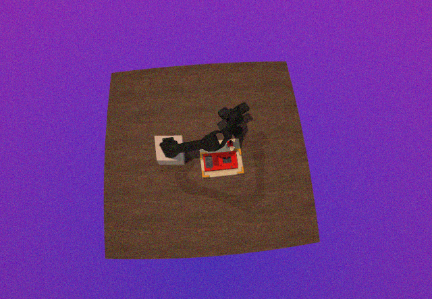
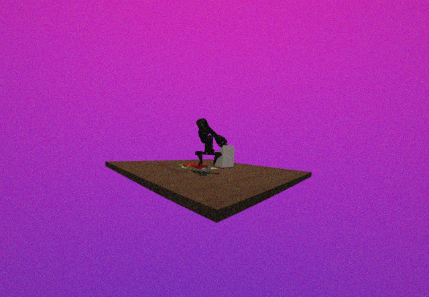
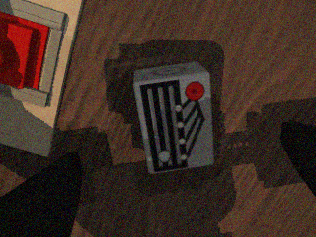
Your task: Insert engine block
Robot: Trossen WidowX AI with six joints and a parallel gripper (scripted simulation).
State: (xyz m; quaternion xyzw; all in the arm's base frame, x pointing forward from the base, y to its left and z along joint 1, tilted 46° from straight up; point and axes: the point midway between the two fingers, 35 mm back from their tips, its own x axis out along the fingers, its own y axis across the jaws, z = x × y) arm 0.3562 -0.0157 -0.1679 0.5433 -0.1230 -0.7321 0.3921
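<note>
Now: gripper tip 30 mm above the engine block.
</note>
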